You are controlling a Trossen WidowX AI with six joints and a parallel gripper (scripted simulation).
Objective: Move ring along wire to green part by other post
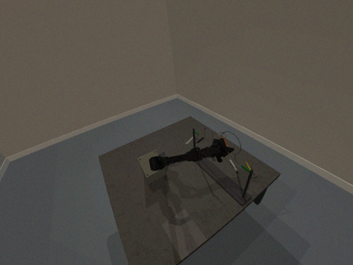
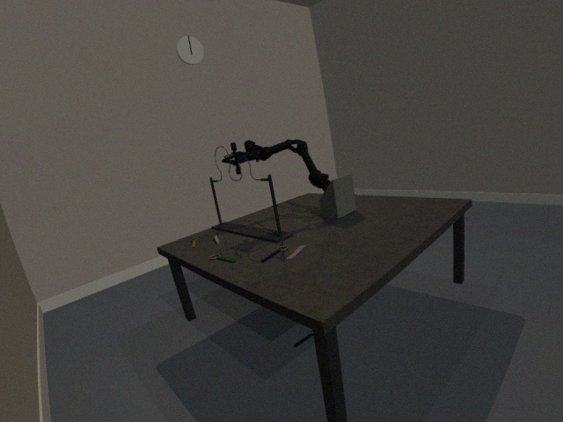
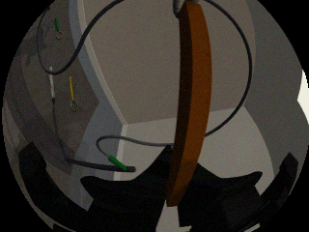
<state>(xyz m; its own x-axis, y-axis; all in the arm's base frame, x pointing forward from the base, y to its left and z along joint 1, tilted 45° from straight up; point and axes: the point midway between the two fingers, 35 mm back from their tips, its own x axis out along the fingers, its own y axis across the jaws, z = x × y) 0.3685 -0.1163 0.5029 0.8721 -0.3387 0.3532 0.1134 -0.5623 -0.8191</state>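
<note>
Right now my gripper tip is 90 mm to the right of the ring with orange handle and 20 mm below it. Round my gripper tip: green-handled ring 340 mm ahead, 380 mm to the left, 410 mm below; then black-handled ring 160 mm ahead, 590 mm to the left, 410 mm below; then white piece 200 mm ahead, 120 mm to the left, 410 mm below.
</note>
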